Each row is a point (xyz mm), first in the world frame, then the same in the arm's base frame.
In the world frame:
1: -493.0 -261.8 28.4
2: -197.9 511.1 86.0
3: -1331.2 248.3 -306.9
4: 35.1 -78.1 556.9
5: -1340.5 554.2 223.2
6: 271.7 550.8 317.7
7: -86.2 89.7 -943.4
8: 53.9 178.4 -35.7
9: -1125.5 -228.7 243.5
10: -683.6 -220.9 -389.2
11: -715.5 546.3 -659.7
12: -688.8 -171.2 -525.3
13: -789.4 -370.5 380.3
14: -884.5 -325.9 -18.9
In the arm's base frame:
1: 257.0 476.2 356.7
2: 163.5 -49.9 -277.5
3: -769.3 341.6 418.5
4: 730.2 498.9 -249.5
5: -816.7 542.5 -157.7
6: 595.6 -125.8 -566.2
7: 256.2 -579.1 702.8
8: 512.1 -63.5 -18.3
9: -262.9 895.4 320.1
10: -7.6 250.9 659.4
11: -444.6 -350.2 326.9
12: -61.7 131.2 720.8
13: 119.9 916.0 250.6
14: -60.4 657.8 517.4

